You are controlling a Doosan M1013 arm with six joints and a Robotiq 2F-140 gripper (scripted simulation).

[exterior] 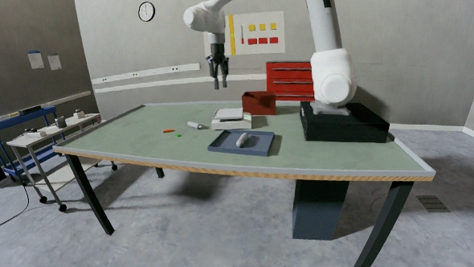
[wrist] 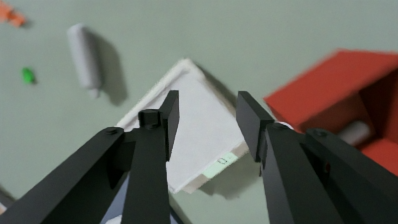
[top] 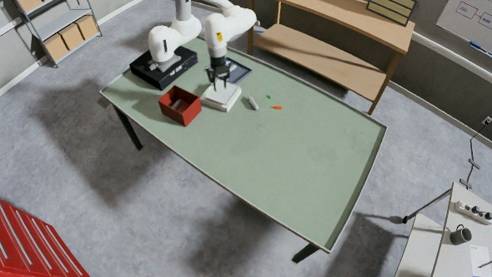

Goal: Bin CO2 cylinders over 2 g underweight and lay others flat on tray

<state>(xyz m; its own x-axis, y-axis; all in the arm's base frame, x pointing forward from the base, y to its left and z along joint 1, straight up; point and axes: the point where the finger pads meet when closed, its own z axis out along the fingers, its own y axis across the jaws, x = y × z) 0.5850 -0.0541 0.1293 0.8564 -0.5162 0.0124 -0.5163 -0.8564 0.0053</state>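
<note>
Now: hand 60 mm past the scale plate, 70 mm to the right of it and 160 mm above it. From my hand the other things lie so: red scrap bin: 190 mm behind, 160 mm to the right, 180 mm below; white CO2 cylinder: 250 mm behind, 140 mm to the right, 200 mm below; white scale: 70 mm behind, 70 mm to the left, 180 mm below.
</note>
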